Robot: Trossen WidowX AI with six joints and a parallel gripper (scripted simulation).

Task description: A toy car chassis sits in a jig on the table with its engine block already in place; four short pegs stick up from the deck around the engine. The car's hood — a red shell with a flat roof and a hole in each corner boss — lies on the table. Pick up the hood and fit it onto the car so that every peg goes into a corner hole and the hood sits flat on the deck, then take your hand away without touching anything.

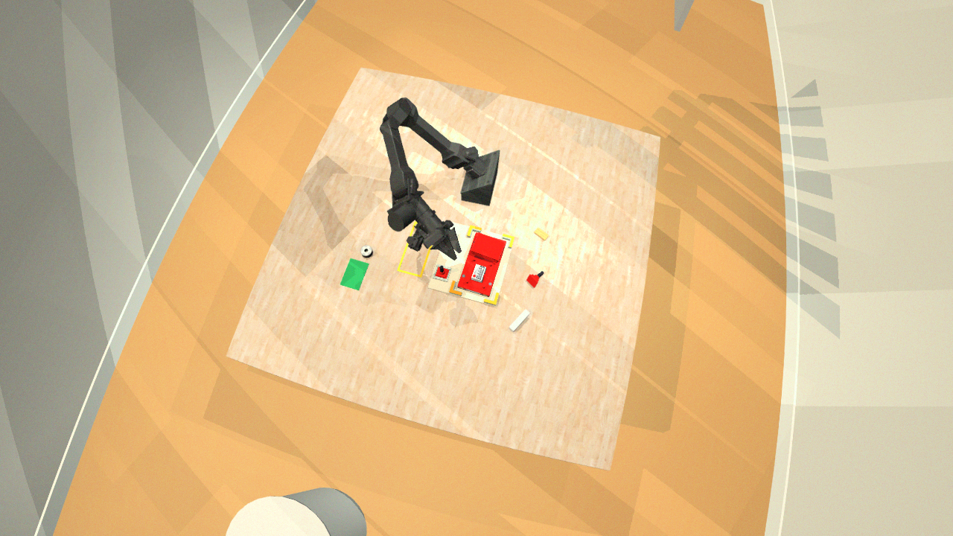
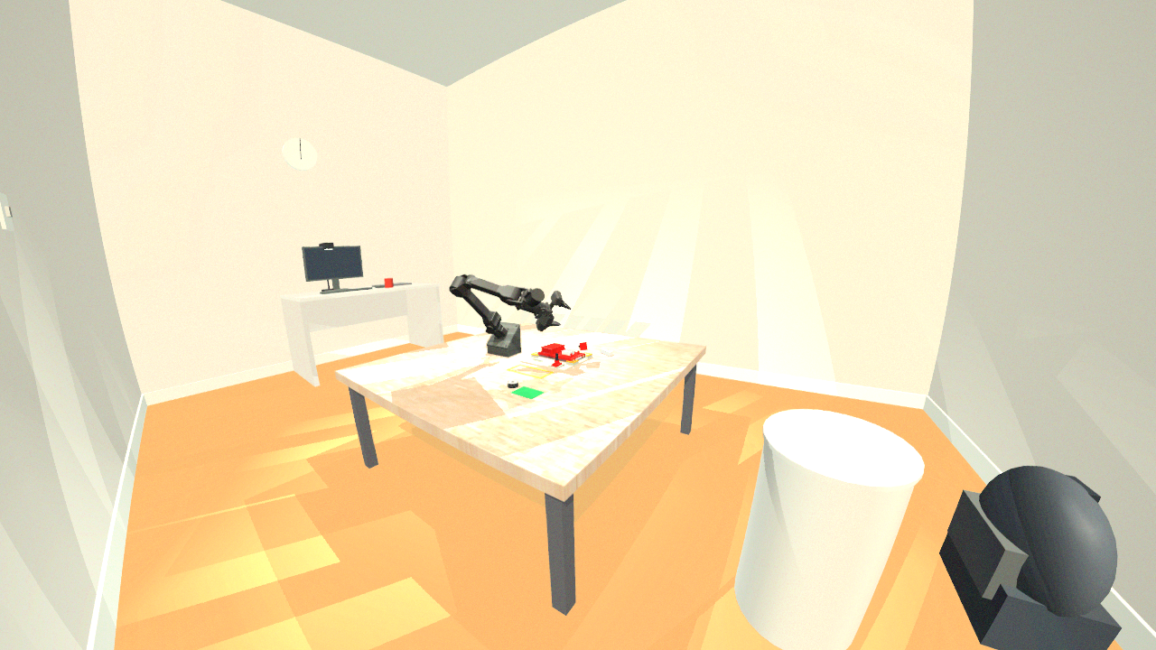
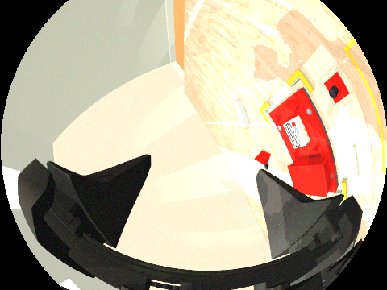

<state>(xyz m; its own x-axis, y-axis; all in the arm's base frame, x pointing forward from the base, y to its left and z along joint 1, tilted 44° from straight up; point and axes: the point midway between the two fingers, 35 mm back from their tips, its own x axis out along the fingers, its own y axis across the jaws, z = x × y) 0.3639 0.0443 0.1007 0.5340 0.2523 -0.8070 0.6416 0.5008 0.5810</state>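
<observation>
My gripper tip is 120 mm past the red hood, 80 mm to the right of it and 170 mm above it. From my gripper tip the other things lie so: white bar: 100 mm ahead, 210 mm to the left, 200 mm below; white-labelled block: 30 mm behind, 70 mm to the left, 190 mm below; orange block: 210 mm behind, 250 mm to the left, 210 mm below.
</observation>
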